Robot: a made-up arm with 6 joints. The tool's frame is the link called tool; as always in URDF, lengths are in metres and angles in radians. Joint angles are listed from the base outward.
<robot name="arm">
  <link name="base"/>
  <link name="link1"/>
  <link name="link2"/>
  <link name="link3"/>
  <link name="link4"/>
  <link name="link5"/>
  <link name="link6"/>
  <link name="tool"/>
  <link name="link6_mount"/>
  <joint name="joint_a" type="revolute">
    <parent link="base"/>
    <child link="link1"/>
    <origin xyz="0.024 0.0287 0.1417" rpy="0 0 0"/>
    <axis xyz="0 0 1"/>
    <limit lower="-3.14" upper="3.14"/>
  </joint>
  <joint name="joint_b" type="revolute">
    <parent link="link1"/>
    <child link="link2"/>
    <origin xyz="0.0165 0.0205 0.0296" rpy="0 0 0"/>
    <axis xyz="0 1 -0.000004"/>
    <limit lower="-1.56" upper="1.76"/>
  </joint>
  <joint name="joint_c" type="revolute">
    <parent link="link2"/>
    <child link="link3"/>
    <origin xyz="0.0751 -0.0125 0.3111" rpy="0 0 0"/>
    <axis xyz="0 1 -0.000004"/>
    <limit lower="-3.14" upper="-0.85"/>
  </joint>
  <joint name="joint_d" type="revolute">
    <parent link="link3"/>
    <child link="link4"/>
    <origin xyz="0.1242 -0.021 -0.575" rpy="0 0 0"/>
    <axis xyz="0 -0.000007 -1"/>
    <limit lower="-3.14" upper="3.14"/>
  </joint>
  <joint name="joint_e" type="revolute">
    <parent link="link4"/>
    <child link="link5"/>
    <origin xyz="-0.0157 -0.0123 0.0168" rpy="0 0 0"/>
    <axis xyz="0 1 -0.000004"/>
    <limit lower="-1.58" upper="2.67"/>
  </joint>
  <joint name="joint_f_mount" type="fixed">
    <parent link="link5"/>
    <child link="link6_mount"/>
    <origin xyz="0.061 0.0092 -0.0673" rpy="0 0 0"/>
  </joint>
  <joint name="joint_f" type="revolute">
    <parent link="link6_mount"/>
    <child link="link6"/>
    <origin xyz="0.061 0.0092 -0.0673" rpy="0 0 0"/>
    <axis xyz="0 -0.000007 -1"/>
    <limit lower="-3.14" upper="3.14"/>
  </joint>
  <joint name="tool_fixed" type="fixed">
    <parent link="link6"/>
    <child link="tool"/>
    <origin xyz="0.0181 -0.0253 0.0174" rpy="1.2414 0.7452 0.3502"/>
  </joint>
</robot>
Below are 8 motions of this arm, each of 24 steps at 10 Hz.
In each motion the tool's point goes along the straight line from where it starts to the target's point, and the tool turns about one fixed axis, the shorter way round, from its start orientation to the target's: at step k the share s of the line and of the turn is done. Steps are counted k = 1, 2, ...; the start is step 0. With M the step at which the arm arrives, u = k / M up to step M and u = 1 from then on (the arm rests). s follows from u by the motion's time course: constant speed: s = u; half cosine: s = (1 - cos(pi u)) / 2; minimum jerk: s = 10 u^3 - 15 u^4 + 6 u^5.
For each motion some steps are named. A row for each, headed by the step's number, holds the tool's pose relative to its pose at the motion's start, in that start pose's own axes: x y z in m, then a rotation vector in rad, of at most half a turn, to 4 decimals.
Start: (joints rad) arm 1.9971 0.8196 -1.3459 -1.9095 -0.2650 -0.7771
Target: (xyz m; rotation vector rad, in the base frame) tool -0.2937 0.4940 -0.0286 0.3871 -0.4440 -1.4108
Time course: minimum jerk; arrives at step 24
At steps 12, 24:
12: -0.0503 0.0805 0.0281 -0.0974 -0.4293 0.4019
24: -0.1006 0.1611 0.0562 -0.1948 -0.8585 0.8038

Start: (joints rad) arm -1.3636 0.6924 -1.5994 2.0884 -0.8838 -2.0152
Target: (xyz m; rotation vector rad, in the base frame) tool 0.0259 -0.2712 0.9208 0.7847 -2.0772 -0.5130
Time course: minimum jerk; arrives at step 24
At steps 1, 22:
1: -0.0004 0.0002 0.0004 0.0011 -0.0004 0.0006
22: -0.6229 0.2591 0.6488 1.6092 -0.5269 0.8647

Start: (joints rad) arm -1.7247 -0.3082 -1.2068 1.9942 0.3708 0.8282
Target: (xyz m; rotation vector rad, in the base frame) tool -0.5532 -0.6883 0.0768 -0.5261 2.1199 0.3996
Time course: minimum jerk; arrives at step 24
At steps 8, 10, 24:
8: 0.0809 0.0994 0.0238 -0.0045 -0.0702 0.1314
10: 0.1335 0.1642 0.0393 -0.0075 -0.1160 0.2169
24: 0.3853 0.4738 0.1135 -0.0216 -0.3346 0.6258

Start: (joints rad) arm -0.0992 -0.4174 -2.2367 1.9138 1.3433 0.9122
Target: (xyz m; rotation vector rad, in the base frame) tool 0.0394 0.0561 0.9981 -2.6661 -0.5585 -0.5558
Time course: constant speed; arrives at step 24
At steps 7, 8, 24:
7: -0.0629 -0.0254 0.0052 0.1357 -0.0518 0.1049
8: -0.0719 -0.0290 0.0060 0.1551 -0.0591 0.1199
24: -0.2158 -0.0871 0.0180 0.4652 -0.1774 0.3597

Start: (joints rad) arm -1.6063 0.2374 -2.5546 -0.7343 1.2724 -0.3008
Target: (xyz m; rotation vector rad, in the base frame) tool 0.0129 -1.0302 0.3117 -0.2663 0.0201 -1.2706
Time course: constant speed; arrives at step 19
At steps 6, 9, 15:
6: 0.1204 -0.0043 -0.2257 -0.1078 -0.0329 0.1040
9: 0.1806 -0.0065 -0.3385 -0.1616 -0.0493 0.1560
15: 0.3010 -0.0108 -0.5642 -0.2694 -0.0822 0.2600

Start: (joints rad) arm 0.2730 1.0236 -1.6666 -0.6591 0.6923 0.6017
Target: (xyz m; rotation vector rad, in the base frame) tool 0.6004 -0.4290 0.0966 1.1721 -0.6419 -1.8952
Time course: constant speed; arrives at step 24
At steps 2, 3, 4, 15, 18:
2: -0.0417 -0.0393 0.0317 0.1196 -0.1173 -0.0850
3: -0.0625 -0.0590 0.0476 0.1794 -0.1760 -0.1276
4: -0.0834 -0.0787 0.0635 0.2392 -0.2346 -0.1701
15: -0.3126 -0.2950 0.2380 0.8970 -0.8798 -0.6378
18: -0.3752 -0.3540 0.2856 1.0764 -1.0558 -0.7654

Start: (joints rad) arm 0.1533 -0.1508 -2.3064 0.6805 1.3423 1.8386
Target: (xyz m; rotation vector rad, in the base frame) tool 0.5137 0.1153 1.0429 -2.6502 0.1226 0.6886
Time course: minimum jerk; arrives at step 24
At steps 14, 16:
14: 0.0340 0.0258 -0.0139 0.4761 -0.0310 -0.0259
16: 0.0411 0.0312 -0.0168 0.5758 -0.0374 -0.0313

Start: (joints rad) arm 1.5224 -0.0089 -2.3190 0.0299 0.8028 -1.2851
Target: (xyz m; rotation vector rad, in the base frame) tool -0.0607 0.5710 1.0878 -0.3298 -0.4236 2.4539
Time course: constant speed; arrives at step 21
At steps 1, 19, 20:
1: 0.0037 0.0034 0.0012 -0.0035 0.0015 0.0057
19: 0.0695 0.0647 0.0228 -0.0661 0.0281 0.1078
20: 0.0731 0.0681 0.0240 -0.0696 0.0296 0.1135

